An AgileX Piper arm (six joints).
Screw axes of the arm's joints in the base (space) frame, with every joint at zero. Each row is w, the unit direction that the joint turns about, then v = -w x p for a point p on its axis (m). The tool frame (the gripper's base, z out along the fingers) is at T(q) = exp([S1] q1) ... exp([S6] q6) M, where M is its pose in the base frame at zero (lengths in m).
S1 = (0, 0, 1, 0, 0, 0)
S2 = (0, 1, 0, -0.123, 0, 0)
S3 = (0, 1, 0, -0.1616, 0, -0.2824)
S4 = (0.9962, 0, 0.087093, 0, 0.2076, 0)
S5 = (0, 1, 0, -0.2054, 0, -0.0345)
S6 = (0.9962, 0, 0.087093, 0, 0.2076, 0)
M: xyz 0.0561 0 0.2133 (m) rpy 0 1.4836 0 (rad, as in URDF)
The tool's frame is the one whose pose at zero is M.
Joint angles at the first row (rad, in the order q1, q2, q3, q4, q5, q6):
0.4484, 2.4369, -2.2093, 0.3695, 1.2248, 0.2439
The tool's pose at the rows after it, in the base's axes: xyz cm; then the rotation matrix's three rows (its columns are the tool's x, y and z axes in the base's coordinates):
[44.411 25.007 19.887], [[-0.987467 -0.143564 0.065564], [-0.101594 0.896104 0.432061], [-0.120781 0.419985 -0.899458]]
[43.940 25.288 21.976], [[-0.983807 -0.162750 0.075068], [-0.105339 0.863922 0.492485], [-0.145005 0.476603 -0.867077]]
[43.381 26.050 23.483], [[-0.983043 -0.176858 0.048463], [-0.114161 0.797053 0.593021], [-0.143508 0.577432 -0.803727]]
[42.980 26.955 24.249], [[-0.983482 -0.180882 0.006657], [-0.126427 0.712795 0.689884], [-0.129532 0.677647 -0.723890]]
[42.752 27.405 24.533], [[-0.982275 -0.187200 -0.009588], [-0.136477 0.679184 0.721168], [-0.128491 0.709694 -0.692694]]
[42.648 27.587 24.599], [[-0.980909 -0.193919 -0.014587], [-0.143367 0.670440 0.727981], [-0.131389 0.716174 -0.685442]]
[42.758 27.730 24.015], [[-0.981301 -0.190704 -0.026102], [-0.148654 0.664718 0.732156], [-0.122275 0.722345 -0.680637]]
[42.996 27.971 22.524], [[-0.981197 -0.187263 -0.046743], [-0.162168 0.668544 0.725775], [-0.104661 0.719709 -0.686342]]
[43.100 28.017 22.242], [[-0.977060 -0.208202 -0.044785], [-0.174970 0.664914 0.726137], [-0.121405 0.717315 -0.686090]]
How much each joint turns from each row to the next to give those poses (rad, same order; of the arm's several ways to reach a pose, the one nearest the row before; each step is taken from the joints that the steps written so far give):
0.0000, -0.0356, 0.0000, 0.0243, 0.0000, -0.0147
0.0000, -0.0371, -0.0001, 0.0586, 0.0000, -0.0202
0.0000, -0.0195, 0.0001, 0.1249, 0.0000, -0.0401
0.0007, -0.0004, -0.0008, 0.1403, 0.0000, -0.0469
0.0038, 0.0000, 0.0000, 0.0491, 0.0000, -0.0204
0.0028, 0.0000, 0.0000, 0.0111, 0.0000, -0.0088
0.0000, 0.0131, 0.0000, 0.0132, 0.0000, -0.0101
0.0017, 0.0299, 0.0000, 0.0044, 0.0000, -0.0167
0.0000, 0.0059, -0.0001, 0.0014, -0.0061, -0.0258

